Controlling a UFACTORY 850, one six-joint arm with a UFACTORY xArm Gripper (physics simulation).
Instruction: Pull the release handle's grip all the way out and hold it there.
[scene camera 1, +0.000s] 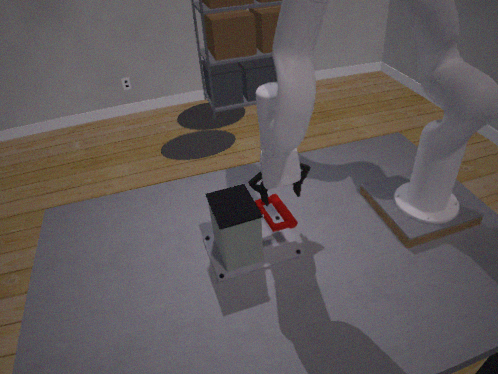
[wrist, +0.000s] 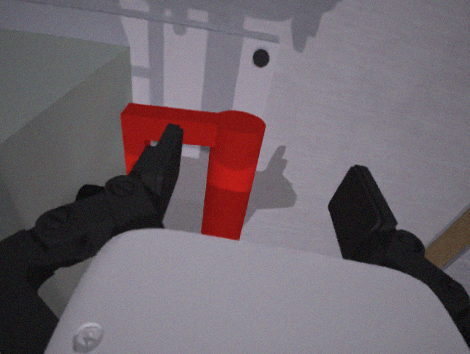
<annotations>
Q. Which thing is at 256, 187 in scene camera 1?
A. The gripper.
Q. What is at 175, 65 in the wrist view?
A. A base plate.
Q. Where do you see the gripper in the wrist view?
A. At 262, 168
</annotations>
